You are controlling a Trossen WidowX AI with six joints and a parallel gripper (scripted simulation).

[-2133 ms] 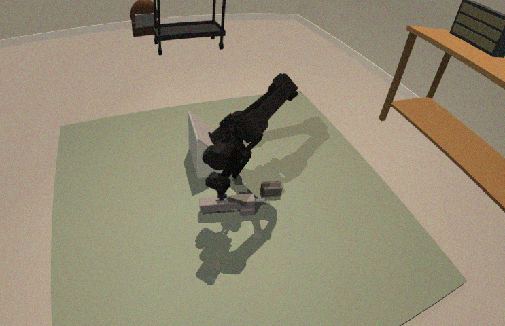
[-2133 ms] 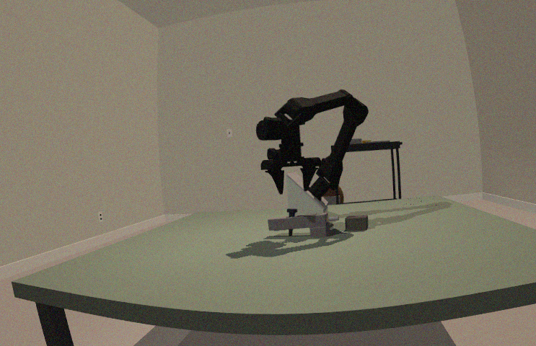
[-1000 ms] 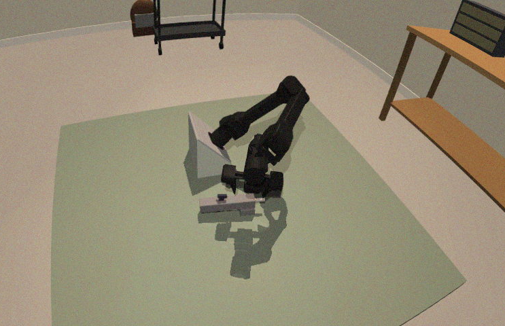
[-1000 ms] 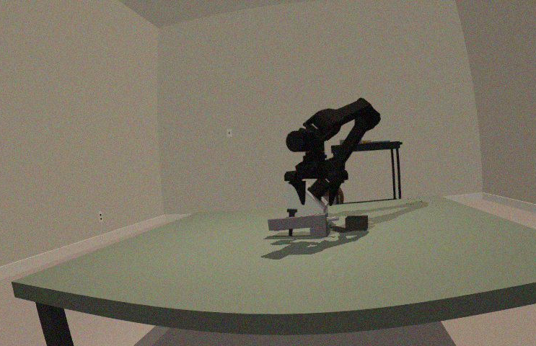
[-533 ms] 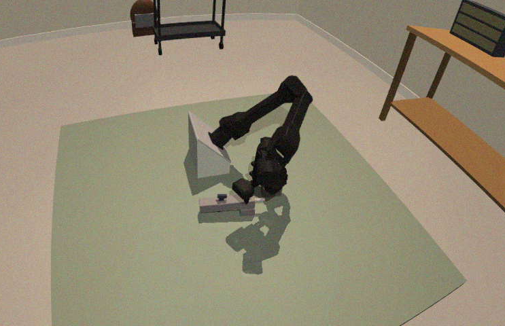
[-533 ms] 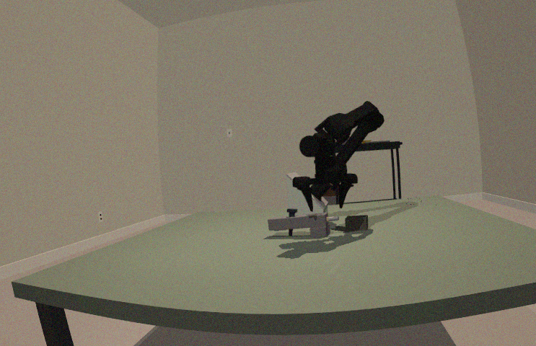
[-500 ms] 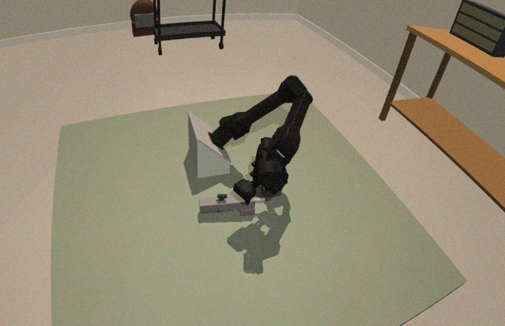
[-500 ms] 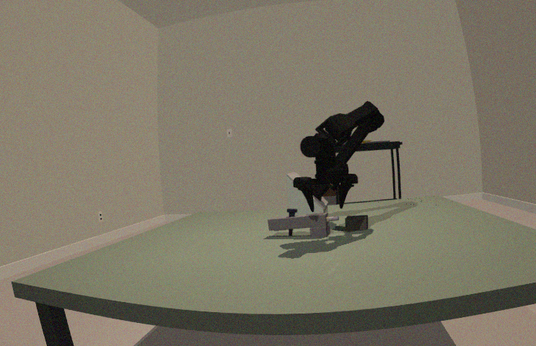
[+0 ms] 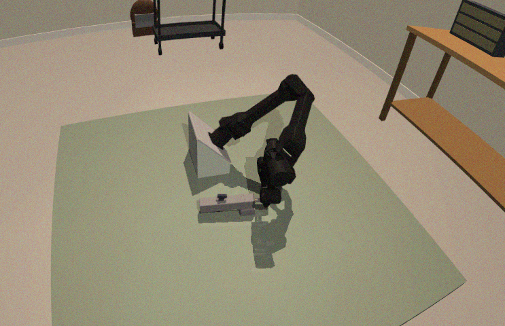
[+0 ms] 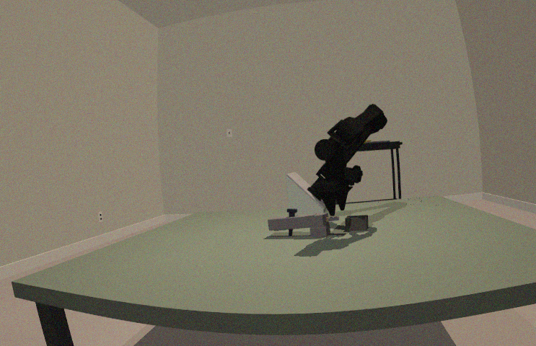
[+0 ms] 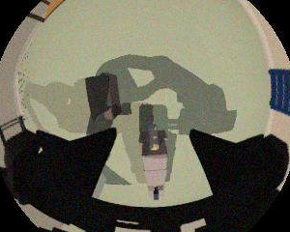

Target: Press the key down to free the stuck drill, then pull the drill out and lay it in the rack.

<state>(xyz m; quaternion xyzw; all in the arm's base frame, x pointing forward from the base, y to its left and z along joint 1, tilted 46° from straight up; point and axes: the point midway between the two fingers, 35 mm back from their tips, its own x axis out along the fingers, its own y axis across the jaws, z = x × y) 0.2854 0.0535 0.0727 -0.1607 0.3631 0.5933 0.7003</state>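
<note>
My gripper tip is now 6 cm to the left of the drill, 2 cm above it and 1 cm past it. From my gripper tip the other things lie so: rack (7 cm behind, 6 cm to the left, 5 cm below); then grey block (12 cm to the right, 3 cm below, 3 cm behind); then dark key (14 cm to the right, 3 cm behind, 2 cm below).
</note>
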